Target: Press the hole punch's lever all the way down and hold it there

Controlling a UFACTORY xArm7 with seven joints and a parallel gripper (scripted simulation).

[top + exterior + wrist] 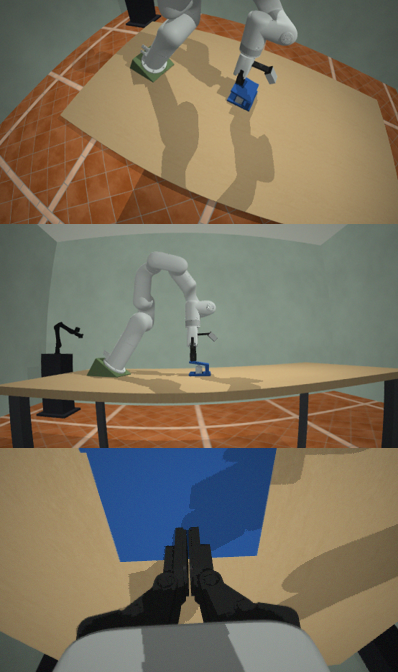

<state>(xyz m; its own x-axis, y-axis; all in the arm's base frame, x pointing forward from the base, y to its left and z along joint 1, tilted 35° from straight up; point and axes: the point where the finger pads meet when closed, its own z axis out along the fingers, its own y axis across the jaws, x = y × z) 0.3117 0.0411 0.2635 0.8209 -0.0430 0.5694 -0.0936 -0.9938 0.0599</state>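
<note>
Right now my hand is 60 mm above the hole punch and 40 mm short of it. The rest, counted from my hand: lever (40 mm below, 30 mm ahead).
</note>
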